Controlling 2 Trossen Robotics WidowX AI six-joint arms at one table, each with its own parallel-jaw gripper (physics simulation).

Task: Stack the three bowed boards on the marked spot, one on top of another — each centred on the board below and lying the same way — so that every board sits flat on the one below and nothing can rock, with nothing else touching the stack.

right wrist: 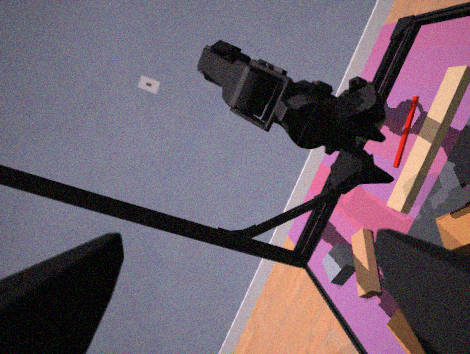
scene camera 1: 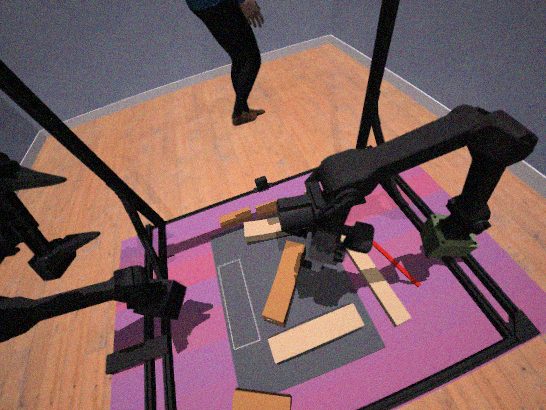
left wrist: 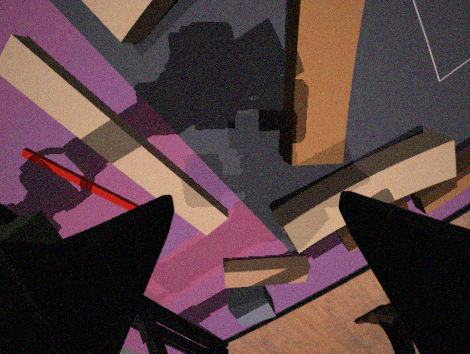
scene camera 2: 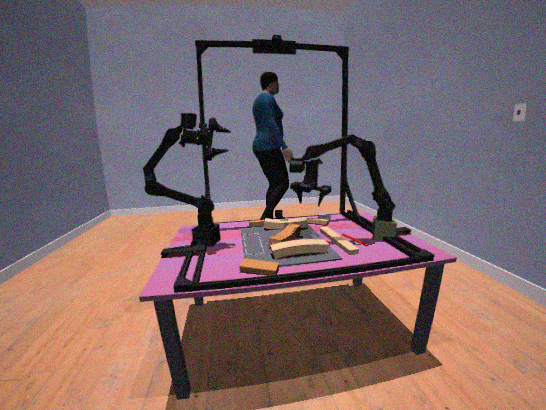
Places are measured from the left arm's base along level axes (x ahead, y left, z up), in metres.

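Pixels of known places: left gripper, between the fingertips: [right wrist: 387,159] [left wrist: 256,201] [scene camera 2: 309,204]; right gripper, between the fingertips: [right wrist: 249,243] [scene camera 1: 83,208] [scene camera 2: 229,141]; left arm's base, origin of its link: [scene camera 1: 454,229] [scene camera 2: 384,219]; right arm's base, origin of its link: [scene camera 1: 153,295] [scene camera 2: 205,226].
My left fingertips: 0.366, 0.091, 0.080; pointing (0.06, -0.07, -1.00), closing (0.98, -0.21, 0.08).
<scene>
Ahead of a thing's pixels: the offset from my left fingertips to its top centre, as dx, dy, dz. Level surfaces: height alone.
A pale bowed board {+0.011, +0.193, -0.115} [scene camera 1: 316,332] [scene camera 2: 300,247] lies at the front of the grey mat {dz -0.166} [scene camera 1: 255,372]. An orange bowed board {+0.104, +0.060, -0.117} [scene camera 1: 284,285] [scene camera 2: 282,234] [left wrist: 325,60] lies mid-mat, right of the marked white outline [scene camera 1: 248,344] [left wrist: 439,80]. Another pale bowed board {+0.144, -0.119, -0.114} [scene camera 1: 261,230] [scene camera 2: 285,223] [left wrist: 415,172] lies at the mat's back edge, partly hidden by the left arm in scene camera 1. No board lies in the outline. My left gripper [scene camera 2: 310,201] [left wrist: 256,201] is open, pointing down above the back of the table. My right gripper [scene camera 1: 82,206] [scene camera 2: 228,140] [right wrist: 249,243] is open, high at the left, pointing sideways.
A straight pale plank {-0.137, +0.010, -0.150} [scene camera 1: 395,303] [scene camera 2: 340,240] [left wrist: 45,95] and a red stick {-0.220, -0.020, -0.166} [scene camera 1: 397,264] [left wrist: 80,181] lie on the right. An orange block {+0.136, +0.366, -0.141} [scene camera 1: 262,400] [scene camera 2: 259,266] lies in front. Small orange blocks {+0.316, -0.158, -0.149} [scene camera 1: 235,218] {+0.187, -0.207, -0.151} [scene camera 1: 266,207] lie behind the mat; a grey block {-0.049, -0.331, -0.136} [left wrist: 250,305] is near a tan one {-0.007, -0.255, -0.144} [left wrist: 265,270].
</scene>
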